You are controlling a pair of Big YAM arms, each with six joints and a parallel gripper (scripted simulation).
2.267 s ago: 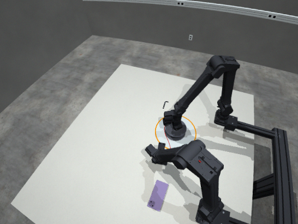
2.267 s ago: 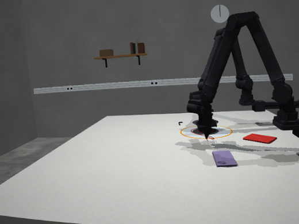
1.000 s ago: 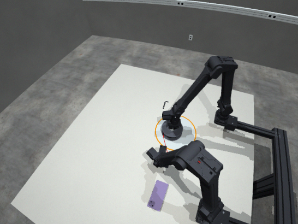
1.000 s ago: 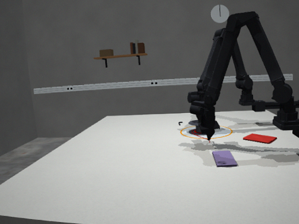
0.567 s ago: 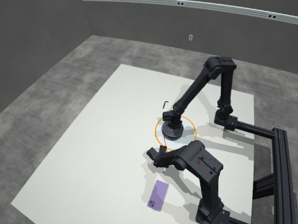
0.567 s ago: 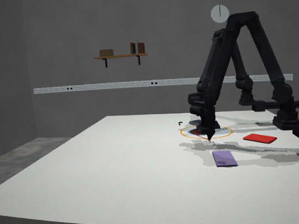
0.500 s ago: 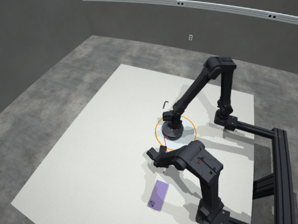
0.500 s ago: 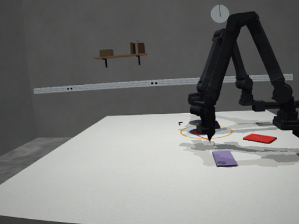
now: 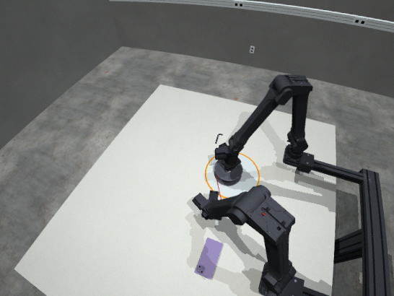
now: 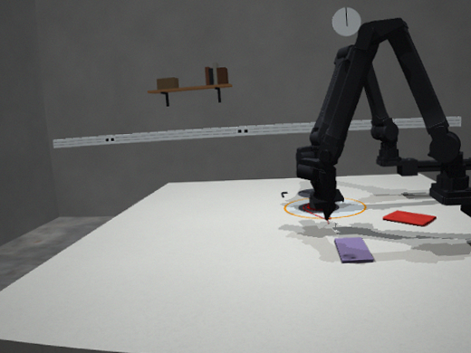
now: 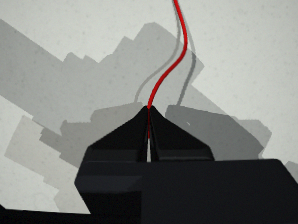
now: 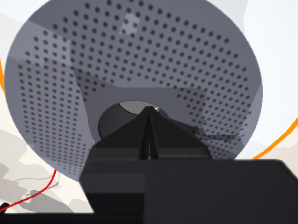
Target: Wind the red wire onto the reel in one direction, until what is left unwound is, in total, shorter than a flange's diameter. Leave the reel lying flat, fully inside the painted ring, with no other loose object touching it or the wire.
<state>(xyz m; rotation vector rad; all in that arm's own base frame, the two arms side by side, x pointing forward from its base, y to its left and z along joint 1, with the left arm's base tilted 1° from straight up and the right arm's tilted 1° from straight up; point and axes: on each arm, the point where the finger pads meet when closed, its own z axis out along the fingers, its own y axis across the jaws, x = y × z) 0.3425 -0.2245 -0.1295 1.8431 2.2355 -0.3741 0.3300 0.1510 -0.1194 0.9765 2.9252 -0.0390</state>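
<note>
The dark grey reel lies 1 cm to the left of my right hand, 1 cm below it and 1 cm ahead of it. The rest, counted from my right hand: orange painted ring (5 cm below, 2 cm behind); small black hex key (26 cm to the right, 15 cm ahead, 4 cm below).
</note>
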